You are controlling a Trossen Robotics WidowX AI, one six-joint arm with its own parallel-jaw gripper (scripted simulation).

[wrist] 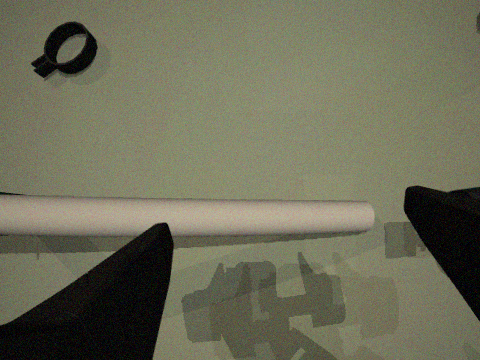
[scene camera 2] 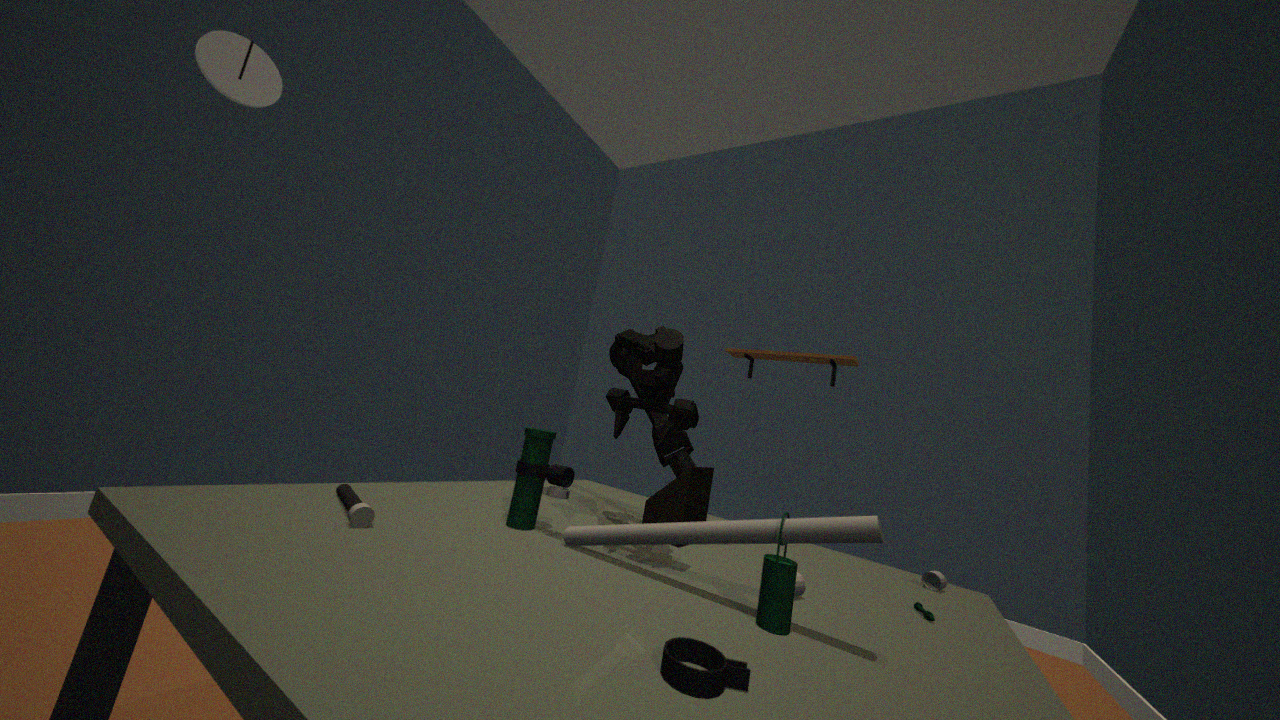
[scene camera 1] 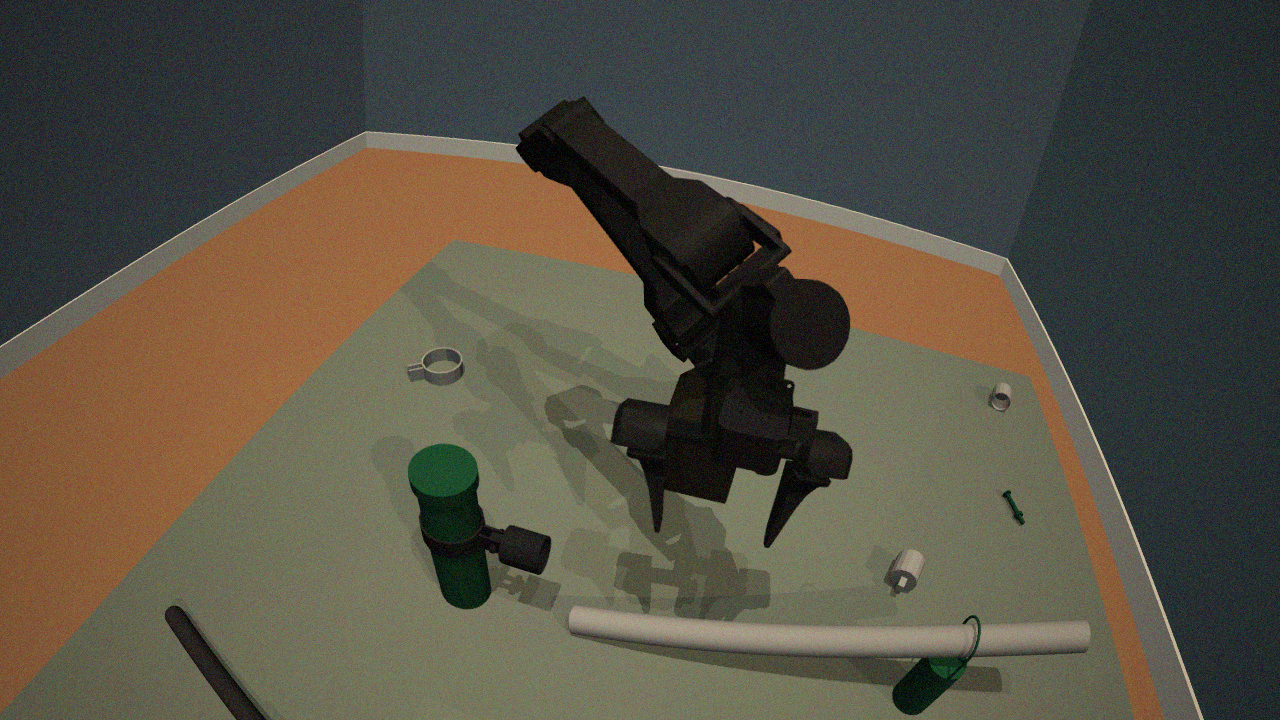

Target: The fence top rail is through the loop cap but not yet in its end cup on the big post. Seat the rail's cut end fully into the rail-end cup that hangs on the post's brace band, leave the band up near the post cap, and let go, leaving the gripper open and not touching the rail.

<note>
My gripper is open and holds nothing. I also see a pale grey top rail, a dark rail-end cup, a short green post and a big green post.
My gripper also shows in the wrist view and in scene camera 2.
</note>
